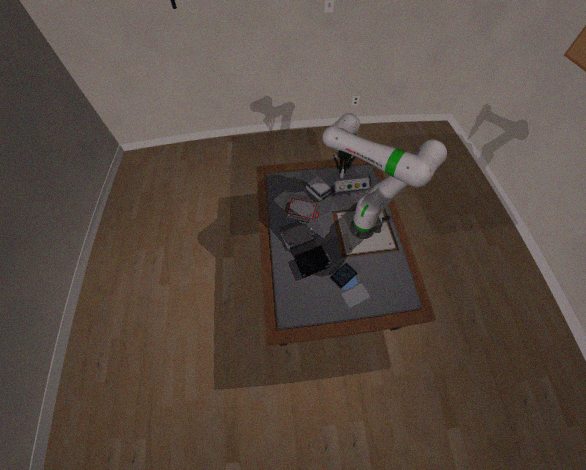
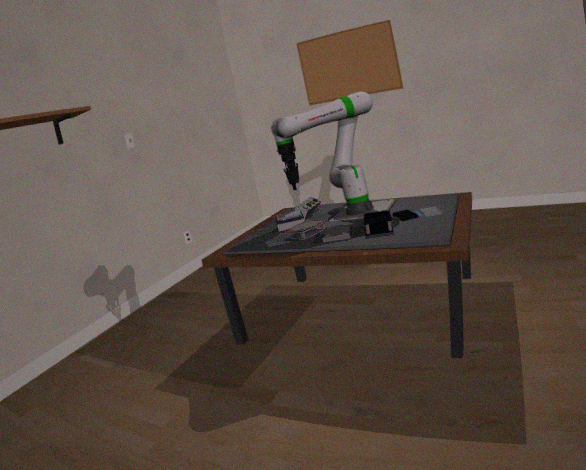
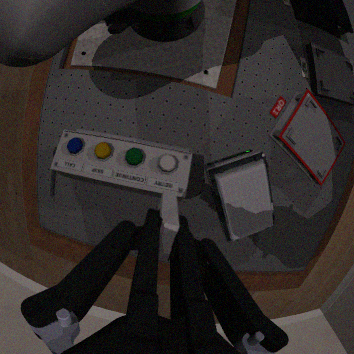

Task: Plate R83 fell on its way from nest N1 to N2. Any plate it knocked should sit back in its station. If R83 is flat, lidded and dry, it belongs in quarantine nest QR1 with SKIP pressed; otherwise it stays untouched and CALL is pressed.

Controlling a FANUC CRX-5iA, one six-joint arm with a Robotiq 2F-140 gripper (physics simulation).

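Places are measured from the arm's base along level axes (x ahead, y left, z up), in metres.
Where they show: gripper, fingertip midpoint: (image 1: 341,176) (image 2: 297,195) (image 3: 165,202); arm's base, origin of the base link: (image 1: 362,228) (image 2: 360,210) (image 3: 164,10).
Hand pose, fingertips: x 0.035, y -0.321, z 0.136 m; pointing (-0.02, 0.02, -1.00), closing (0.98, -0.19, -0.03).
Each offset is from my fingertips to the centre of the thing. Level surfaces: height alone.
My gripper (image 3: 165,202) (image 1: 341,175) (image 2: 294,186) is shut and empty. It hangs above the table's back edge, just behind the button box {0.080 m back, 0.017 m left, 0.094 m down} (image 3: 88,168) (image 1: 352,185) (image 2: 310,203). The box has a blue CALL button {0.152 m back, 0.048 m left, 0.072 m down} (image 3: 74,145), a yellow SKIP button {0.102 m back, 0.042 m left, 0.072 m down} (image 3: 102,150), a green CONTINUE button {0.053 m back, 0.036 m left, 0.072 m down} (image 3: 134,156) and a white RETRY button {0.003 m back, 0.030 m left, 0.072 m down} (image 3: 168,163). My fingertips point at the RETRY end. A pale lidded plate {0.136 m ahead, 0.023 m right, 0.073 m down} (image 3: 243,194) (image 1: 318,187) lies flat in a station with a green light. The red-edged nest QR1 {0.286 m ahead, 0.105 m left, 0.113 m down} (image 3: 317,105) (image 1: 302,209) is empty. A dark plate {0.176 m ahead, 0.576 m left, 0.128 m down} (image 1: 343,275) (image 2: 405,214) lies at the front, partly on a blue patch.
An empty grey nest {0.363 m ahead, 0.274 m left, 0.121 m down} (image 3: 331,70) (image 1: 297,235) and a black block {0.326 m ahead, 0.460 m left, 0.104 m down} (image 1: 312,260) (image 2: 378,222) lie in front of QR1. A pale sheet {0.154 m ahead, 0.703 m left, 0.132 m down} (image 1: 355,296) lies near the dark plate. The arm's base plate (image 1: 384,242) (image 3: 211,75) stands on the right of the mat {0.135 m down} (image 1: 384,289).
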